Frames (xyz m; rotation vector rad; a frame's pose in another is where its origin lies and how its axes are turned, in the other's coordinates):
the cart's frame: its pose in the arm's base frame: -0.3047 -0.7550 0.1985 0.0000 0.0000 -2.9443
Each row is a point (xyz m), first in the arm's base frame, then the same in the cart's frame.
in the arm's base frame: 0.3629 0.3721 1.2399
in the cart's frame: -0.8756 -0.9744 1.0414
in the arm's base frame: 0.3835 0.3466 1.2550
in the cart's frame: -0.8908 -0.9453 1.0565
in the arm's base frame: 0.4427 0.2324 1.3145
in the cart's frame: -0.9264 -0.8217 1.1160
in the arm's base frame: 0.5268 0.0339 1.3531
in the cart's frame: -0.9700 -0.6106 1.1546
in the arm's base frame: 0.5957 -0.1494 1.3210
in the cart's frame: -1.0016 -0.4174 1.1225
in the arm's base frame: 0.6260 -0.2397 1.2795
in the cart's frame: -1.0137 -0.3229 1.0810
